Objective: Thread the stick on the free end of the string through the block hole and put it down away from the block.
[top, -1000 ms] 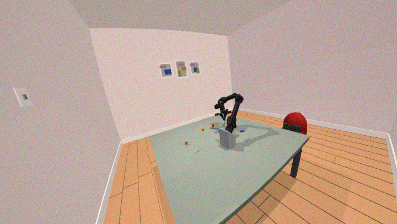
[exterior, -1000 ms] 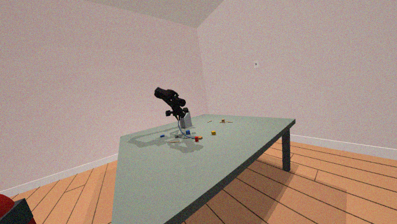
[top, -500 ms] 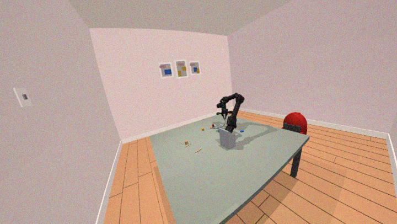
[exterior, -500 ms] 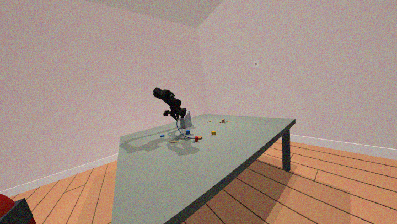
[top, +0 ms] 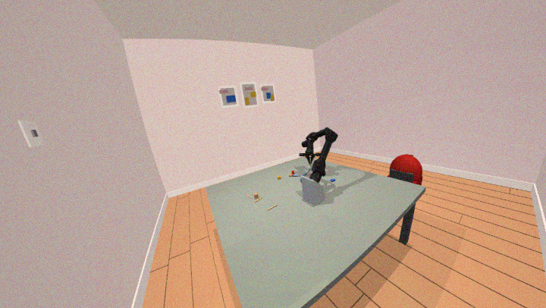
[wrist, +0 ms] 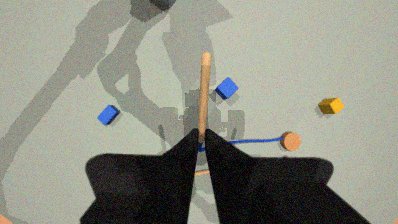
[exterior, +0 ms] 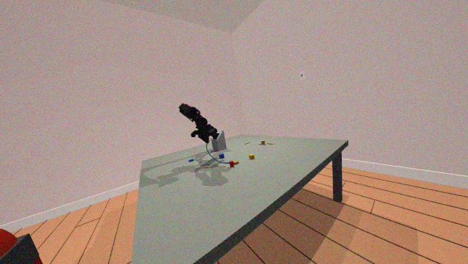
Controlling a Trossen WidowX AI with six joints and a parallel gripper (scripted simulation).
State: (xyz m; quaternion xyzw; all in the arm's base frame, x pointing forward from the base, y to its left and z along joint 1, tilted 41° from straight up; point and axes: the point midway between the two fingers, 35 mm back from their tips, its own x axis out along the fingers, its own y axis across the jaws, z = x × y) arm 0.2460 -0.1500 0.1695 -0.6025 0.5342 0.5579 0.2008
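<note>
The thin stick lies 6 cm ahead of my gripper tip, 9 cm to the right of it and 13 cm below it. From my gripper tip the other things lie so: blue block (17 cm behind, 9 cm to the right, 13 cm below); then round wooden button (20 cm ahead, 7 cm to the left, 13 cm below); then thin wooden stick (1 cm behind, 1 cm to the left, 1 cm above).
</note>
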